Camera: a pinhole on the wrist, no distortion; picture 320 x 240 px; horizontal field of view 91.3 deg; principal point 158.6 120.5 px. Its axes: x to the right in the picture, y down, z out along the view. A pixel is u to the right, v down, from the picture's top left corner.
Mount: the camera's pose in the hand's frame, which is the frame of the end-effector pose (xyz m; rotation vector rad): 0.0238 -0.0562 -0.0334 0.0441 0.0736 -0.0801
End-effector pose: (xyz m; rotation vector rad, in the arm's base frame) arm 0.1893 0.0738 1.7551 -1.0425 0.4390 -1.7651
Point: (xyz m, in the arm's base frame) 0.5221 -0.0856 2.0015
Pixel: 210.9 186.1
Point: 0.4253 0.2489 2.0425
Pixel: 118.8 92.4
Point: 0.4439 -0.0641 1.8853
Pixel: 205.7 224.5
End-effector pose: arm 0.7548 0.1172 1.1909 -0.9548 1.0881 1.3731
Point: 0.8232 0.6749 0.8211
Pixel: 291.0 125.4
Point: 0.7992 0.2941 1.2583
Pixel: 112.1 138.4
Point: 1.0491 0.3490 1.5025
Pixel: 19.3 20.3
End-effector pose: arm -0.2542 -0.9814 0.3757 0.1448 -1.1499 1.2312
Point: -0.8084 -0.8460 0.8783
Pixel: 284.6 228.2
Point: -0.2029 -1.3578 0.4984
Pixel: 57.0 18.1
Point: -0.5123 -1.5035 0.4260
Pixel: 56.1 128.3
